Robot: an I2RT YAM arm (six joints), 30 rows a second.
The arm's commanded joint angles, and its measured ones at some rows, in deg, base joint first. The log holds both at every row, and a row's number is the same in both.
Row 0, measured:
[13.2 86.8 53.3 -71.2 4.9 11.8]
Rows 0 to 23, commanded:
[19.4 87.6 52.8 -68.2 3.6 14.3]
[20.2 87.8 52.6 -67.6 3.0 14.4]
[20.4 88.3 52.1 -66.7 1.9 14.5]
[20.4 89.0 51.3 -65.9 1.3 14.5]
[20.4 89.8 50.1 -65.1 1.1 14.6]
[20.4 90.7 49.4 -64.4 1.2 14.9]
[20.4 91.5 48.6 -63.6 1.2 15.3]
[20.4 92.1 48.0 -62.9 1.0 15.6]
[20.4 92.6 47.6 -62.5 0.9 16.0]
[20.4 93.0 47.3 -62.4 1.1 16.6]
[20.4 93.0 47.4 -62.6 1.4 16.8]
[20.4 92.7 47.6 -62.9 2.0 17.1]
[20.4 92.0 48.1 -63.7 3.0 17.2]
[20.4 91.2 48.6 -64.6 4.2 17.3]
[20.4 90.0 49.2 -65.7 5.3 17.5]
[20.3 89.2 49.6 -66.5 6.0 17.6]
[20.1 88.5 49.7 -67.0 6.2 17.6]
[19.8 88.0 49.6 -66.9 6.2 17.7]
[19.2 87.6 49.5 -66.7 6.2 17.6]
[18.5 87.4 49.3 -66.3 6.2 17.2]
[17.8 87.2 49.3 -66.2 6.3 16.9]
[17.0 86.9 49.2 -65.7 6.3 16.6]
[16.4 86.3 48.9 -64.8 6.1 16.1]
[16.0 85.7 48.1 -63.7 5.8 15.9]
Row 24, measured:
[18.0 88.0 48.9 -65.6 4.6 15.9]
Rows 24 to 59, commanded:
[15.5 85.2 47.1 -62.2 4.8 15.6]
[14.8 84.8 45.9 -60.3 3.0 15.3]
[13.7 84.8 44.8 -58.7 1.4 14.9]
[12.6 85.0 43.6 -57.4 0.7 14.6]
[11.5 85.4 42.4 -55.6 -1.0 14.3]
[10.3 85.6 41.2 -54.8 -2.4 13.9]
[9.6 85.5 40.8 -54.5 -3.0 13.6]
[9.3 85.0 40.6 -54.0 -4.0 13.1]
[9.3 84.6 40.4 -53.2 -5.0 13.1]
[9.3 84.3 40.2 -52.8 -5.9 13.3]
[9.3 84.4 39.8 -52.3 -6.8 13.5]
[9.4 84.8 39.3 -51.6 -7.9 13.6]
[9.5 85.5 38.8 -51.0 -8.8 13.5]
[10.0 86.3 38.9 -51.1 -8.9 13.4]
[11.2 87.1 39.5 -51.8 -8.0 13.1]
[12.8 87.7 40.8 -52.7 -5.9 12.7]
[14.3 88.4 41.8 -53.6 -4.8 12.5]
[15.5 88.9 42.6 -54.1 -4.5 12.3]
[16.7 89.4 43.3 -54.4 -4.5 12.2]
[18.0 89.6 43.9 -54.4 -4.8 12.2]
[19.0 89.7 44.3 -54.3 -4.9 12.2]
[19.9 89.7 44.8 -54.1 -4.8 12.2]
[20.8 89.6 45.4 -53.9 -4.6 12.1]
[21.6 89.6 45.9 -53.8 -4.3 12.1]
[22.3 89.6 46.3 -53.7 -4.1 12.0]
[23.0 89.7 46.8 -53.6 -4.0 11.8]
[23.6 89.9 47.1 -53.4 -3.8 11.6]
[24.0 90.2 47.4 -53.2 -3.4 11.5]
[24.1 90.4 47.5 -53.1 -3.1 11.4]
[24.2 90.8 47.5 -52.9 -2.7 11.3]
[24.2 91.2 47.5 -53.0 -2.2 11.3]
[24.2 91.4 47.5 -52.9 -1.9 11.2]
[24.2 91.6 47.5 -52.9 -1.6 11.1]
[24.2 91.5 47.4 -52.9 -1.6 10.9]
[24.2 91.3 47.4 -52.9 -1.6 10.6]
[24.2 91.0 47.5 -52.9 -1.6 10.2]
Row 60, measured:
[23.6 90.0 47.4 -55.3 -3.7 11.4]
